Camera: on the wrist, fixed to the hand. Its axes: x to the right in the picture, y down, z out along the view.
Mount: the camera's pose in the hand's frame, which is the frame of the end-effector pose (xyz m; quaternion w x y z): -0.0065 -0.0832 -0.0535 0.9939 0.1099 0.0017 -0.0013
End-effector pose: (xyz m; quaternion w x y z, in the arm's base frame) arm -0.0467 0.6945 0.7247 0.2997 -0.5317 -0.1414 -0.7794
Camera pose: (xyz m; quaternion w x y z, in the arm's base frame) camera -0.1362 0.7326 0.7058 0.3556 -0.4940 -0.2264 -0.7604
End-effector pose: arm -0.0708 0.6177 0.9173 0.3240 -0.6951 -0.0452 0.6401
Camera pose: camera 0.0065 0.6590 0.9636 0.3994 -0.6563 0.0251 0.6396
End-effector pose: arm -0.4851 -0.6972 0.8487 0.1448 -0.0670 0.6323 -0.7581
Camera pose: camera -0.5054 -0.6318 0.9204 0.1492 -0.0502 0.5453 -0.8233
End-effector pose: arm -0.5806 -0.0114 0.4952 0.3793 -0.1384 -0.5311 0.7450
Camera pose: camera -0.5088 0.0330 0.5472 0.3941 -0.0964 -0.4455 0.7981
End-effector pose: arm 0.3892 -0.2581 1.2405 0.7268 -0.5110 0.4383 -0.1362
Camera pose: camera 0.3647 -0.3239 1.3105 0.7776 -0.4284 0.4212 -0.1854
